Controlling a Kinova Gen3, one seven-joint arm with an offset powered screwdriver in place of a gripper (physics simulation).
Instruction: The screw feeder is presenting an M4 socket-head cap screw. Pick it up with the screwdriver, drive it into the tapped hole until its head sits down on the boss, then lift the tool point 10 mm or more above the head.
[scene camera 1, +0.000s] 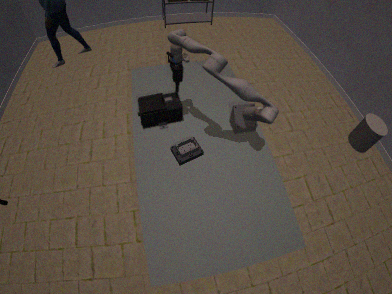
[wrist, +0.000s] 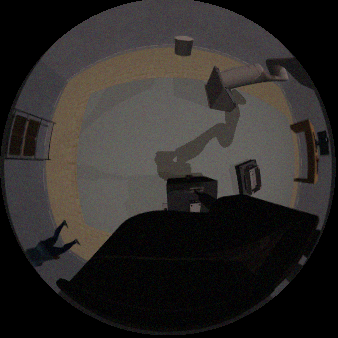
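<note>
The black screw feeder (scene camera 1: 161, 111) (wrist: 180, 192) is a box standing on the grey mat (scene camera 1: 215, 215) (wrist: 125, 125). My screwdriver (scene camera 1: 177, 91) (wrist: 196, 192) points down, its tip at the feeder's top near the light plate in both views. Whether the tip touches the feeder or stands just above it cannot be told. The M4 screw is too small and dark to make out, so whether the bit carries it does not show. A dark fixture (scene camera 1: 187, 150) (wrist: 248, 177) with a pale inset lies flat on the mat, apart from the feeder. Its boss and tapped hole cannot be made out.
The arm's base (scene camera 1: 243, 118) (wrist: 219, 92) stands on the mat. A grey cylinder (scene camera 1: 367, 133) (wrist: 183, 46) stands beyond it. A person (scene camera 1: 56, 25) (wrist: 45, 251) stands off the mat. An orange-brown desk (wrist: 311, 155) stands at the right in the wrist view.
</note>
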